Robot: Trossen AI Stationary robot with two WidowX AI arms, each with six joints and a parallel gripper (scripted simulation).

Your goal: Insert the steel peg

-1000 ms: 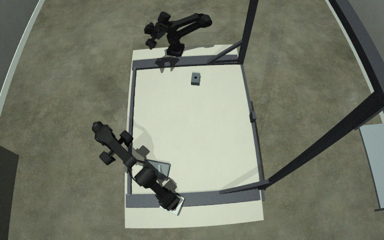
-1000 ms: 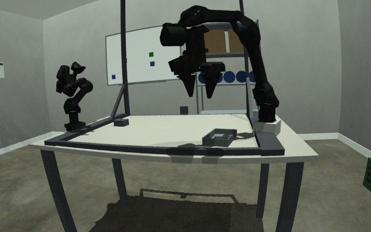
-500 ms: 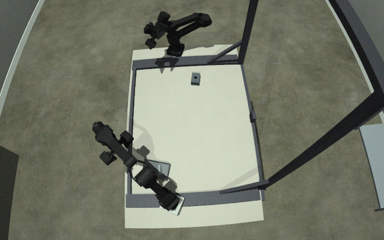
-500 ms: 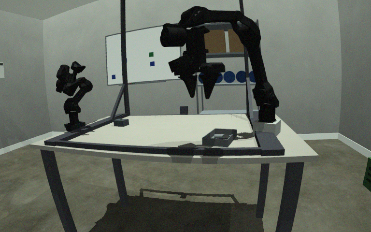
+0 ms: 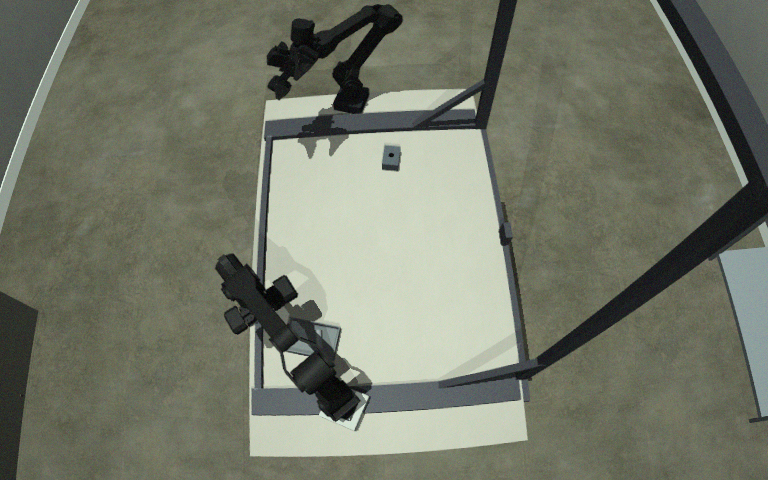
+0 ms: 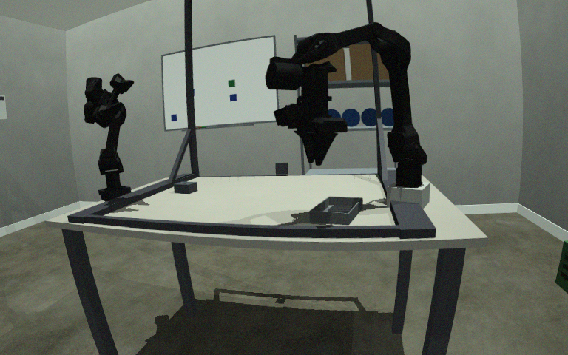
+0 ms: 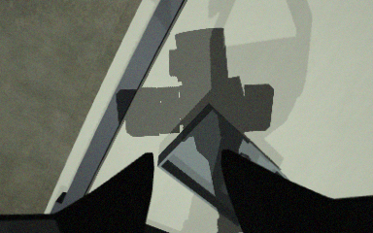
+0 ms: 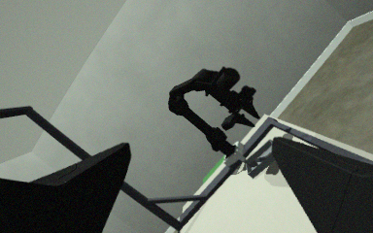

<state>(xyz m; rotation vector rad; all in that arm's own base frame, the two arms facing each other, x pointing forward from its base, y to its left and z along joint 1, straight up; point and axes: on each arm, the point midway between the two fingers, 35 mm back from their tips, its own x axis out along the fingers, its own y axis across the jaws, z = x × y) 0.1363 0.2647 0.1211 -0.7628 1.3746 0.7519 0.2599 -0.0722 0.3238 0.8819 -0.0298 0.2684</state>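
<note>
My left gripper is now 17 cm above the steel peg, 12 cm past it and 4 cm to the right of it. From my left hand the other things lie so: shallow grey tray (17 cm below, 10 cm behind, 4 cm to the left).
</note>
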